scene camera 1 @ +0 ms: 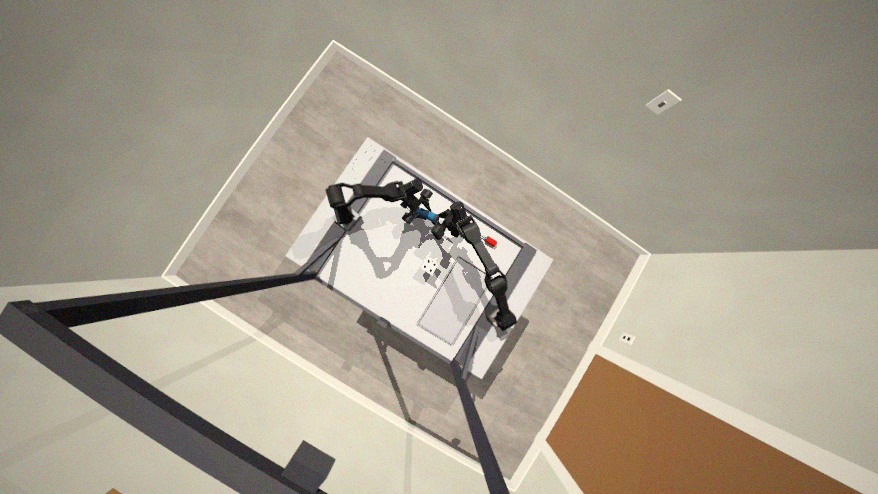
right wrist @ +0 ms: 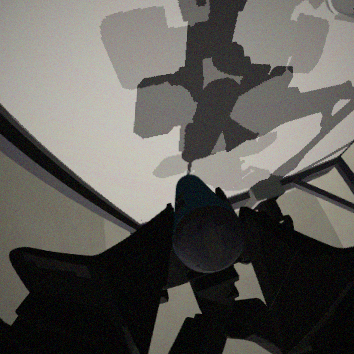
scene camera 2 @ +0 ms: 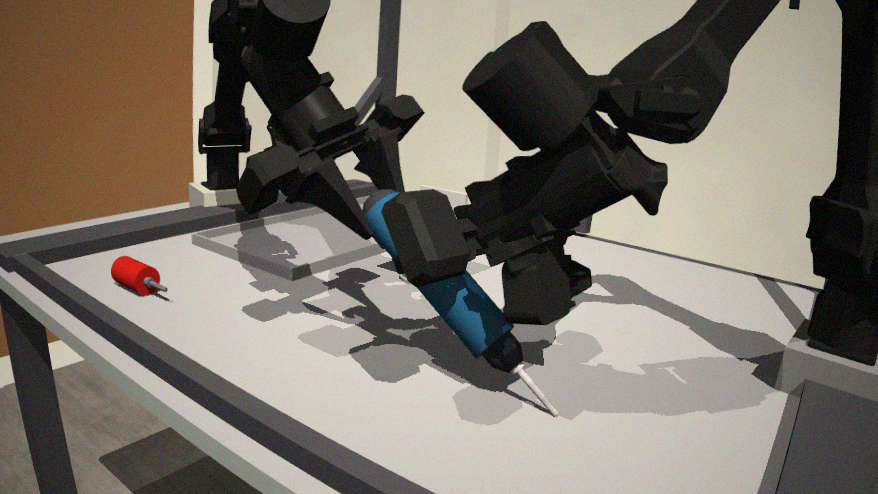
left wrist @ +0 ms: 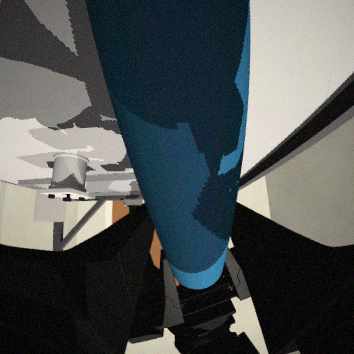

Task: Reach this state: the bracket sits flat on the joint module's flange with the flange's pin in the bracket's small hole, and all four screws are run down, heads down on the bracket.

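Pixels of known places: left gripper, fingertip midpoint: (scene camera 1: 428, 216) (right wrist: 194, 196) (left wrist: 191, 207); right gripper, fingertip midpoint: (scene camera 1: 434, 219) (right wrist: 206, 213); left arm's base, link origin: (scene camera 1: 346, 217) (right wrist: 264, 202) (scene camera 2: 844, 346); right arm's base, link origin: (scene camera 1: 502, 318) (scene camera 2: 223, 185) (left wrist: 135, 205).
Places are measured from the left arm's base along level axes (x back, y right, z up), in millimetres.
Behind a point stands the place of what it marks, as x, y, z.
A blue screwdriver (scene camera 2: 466, 307) @(-261, -269, 35) slants over the table, with its thin bit (scene camera 2: 535, 390) @(-202, -245, -26) pointing down to the table top. My right gripper (scene camera 2: 371, 184) is shut on the upper end of its handle, which shows in the right wrist view (right wrist: 205, 228) @(-378, -272, 92). My left gripper (scene camera 2: 429, 242) @(-325, -262, 53) is closed around the middle of the same handle, which fills the left wrist view (left wrist: 182, 140). In scene camera 1 both grippers meet at the screwdriver (scene camera 1: 424, 214) @(-306, -252, 75). A grey cylinder on a flat plate, the joint module (left wrist: 69, 171) @(-462, -91, -14), stands apart, with small dark screws by it. A white plate with dark holes (scene camera 1: 429, 267) @(-490, -66, 22) lies mid-table.
A short red-handled tool (scene camera 2: 134, 274) @(-638, -391, -17) lies alone near the table's left edge. A shallow grey tray (scene camera 2: 288, 242) @(-705, -128, -40) sits behind the grippers. A dark raised rim (scene camera 2: 183, 374) @(-402, -446, -25) runs along the table's front edge. The arm bases stand at the table's two ends.
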